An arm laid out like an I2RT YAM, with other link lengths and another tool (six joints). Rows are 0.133 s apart.
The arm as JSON. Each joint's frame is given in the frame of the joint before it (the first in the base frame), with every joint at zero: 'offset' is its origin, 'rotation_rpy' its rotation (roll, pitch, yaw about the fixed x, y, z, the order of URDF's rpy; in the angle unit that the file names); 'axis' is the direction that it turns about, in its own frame. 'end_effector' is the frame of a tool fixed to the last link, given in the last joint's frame.
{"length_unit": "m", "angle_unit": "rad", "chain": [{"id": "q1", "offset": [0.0, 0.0, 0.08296], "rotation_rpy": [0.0, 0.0, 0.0], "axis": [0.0, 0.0, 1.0]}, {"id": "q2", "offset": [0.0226, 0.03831, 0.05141], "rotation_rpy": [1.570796, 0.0, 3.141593], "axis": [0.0, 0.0, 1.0]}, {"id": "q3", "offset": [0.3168, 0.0, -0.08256], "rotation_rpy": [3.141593, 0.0, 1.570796], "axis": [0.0, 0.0, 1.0]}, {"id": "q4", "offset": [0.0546, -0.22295, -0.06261], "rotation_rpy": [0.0, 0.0, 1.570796], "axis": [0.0, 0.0, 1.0]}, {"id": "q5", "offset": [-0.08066, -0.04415, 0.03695], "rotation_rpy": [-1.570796, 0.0, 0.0], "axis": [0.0, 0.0, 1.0]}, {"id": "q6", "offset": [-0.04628, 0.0, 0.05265], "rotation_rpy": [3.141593, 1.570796, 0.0], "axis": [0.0, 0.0, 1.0]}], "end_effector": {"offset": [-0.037, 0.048, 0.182], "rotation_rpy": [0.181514, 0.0, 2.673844]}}
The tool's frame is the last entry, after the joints.
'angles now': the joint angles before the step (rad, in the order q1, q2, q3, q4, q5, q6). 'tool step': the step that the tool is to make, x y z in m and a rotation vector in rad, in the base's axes. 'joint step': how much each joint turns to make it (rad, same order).
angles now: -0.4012, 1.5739, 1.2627, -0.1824, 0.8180, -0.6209
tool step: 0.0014, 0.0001, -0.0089, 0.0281, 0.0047, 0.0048
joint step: -0.0038, 0.0088, 0.0077, -0.0319, -0.0192, 0.0242
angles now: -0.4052, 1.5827, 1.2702, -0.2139, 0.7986, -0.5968
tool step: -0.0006, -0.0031, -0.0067, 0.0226, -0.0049, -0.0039
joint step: -0.0129, 0.0094, 0.0082, -0.0183, -0.0193, 0.0212
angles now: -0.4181, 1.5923, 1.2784, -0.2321, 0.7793, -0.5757
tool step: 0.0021, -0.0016, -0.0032, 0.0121, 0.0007, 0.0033
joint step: -0.0051, 0.0090, 0.0102, -0.0114, -0.0128, 0.0066
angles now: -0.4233, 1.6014, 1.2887, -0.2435, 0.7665, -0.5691
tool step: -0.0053, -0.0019, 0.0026, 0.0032, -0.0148, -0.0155
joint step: -0.0092, -0.0059, 0.0075, -0.0118, 0.0006, 0.0153
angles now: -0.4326, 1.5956, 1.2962, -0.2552, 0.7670, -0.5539
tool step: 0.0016, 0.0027, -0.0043, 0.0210, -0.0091, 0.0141
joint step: 0.0001, -0.0061, -0.0015, -0.0163, -0.0240, 0.0164
